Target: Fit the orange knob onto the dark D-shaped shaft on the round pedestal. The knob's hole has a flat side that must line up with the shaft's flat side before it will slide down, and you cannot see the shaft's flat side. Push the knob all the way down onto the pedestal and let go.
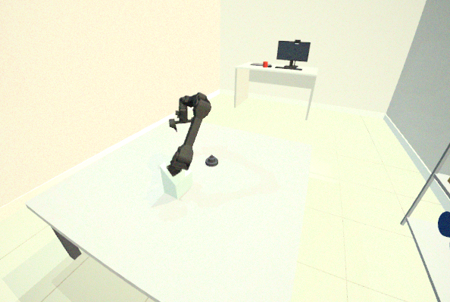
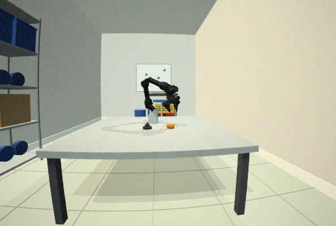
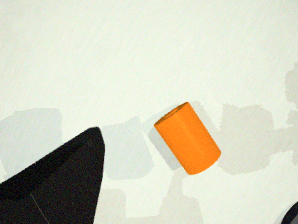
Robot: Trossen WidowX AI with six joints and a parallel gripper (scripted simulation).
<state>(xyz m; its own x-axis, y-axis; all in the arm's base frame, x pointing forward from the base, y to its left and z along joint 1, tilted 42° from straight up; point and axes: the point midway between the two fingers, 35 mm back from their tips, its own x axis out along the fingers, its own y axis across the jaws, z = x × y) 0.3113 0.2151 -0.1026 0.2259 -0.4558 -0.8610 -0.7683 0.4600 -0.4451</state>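
My gripper tip is 140 mm above the orange knob, 30 mm to the left of it and 30 mm past it. Also, from my gripper tip: pedestal (240 mm to the right, 130 mm below, 10 mm behind).
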